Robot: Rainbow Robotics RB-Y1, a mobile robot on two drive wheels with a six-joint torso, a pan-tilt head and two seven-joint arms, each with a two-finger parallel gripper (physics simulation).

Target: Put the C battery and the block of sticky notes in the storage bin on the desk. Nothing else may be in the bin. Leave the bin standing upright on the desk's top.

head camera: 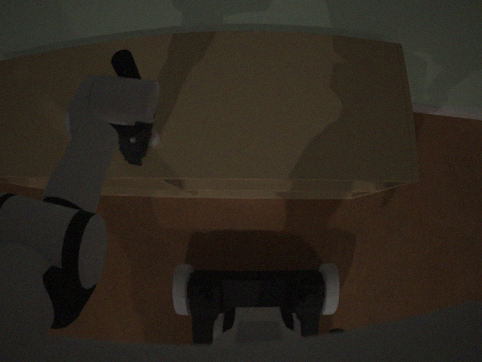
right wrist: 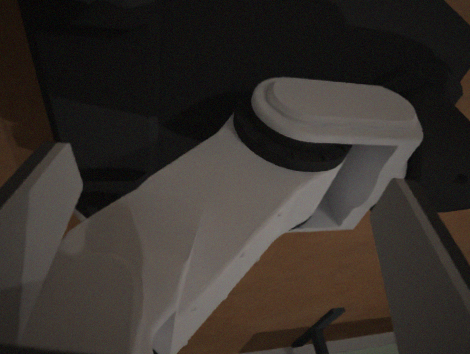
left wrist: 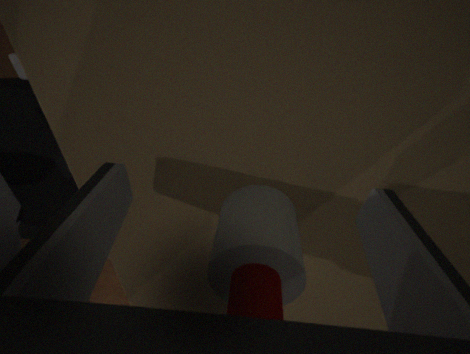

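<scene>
A pale grey-white cylinder [left wrist: 259, 225] [head camera: 155, 140] with a narrower red cylinder [left wrist: 256, 292] at its near end is over the desk [head camera: 260, 105] [left wrist: 240, 100]. I cannot tell exactly what it is. My left gripper [left wrist: 246, 192] [head camera: 136, 157] is open, low over the left part of the desk; in the left wrist view the cylinder shows between its spread fingers, apart from both. In the head view the left wrist hides part of this area. My right gripper [right wrist: 231, 181] is open and empty, away from the desk. The C battery, sticky notes and storage bin cannot be made out.
The desk's front edge [head camera: 260, 192] runs across the head view, with my wheeled base [head camera: 255, 287] on the wooden floor [head camera: 240, 215] before it. A grey-white robot link [right wrist: 200, 200] shows beyond the right fingers, with a dark T-shaped thing [right wrist: 318, 330] below. The light is dim.
</scene>
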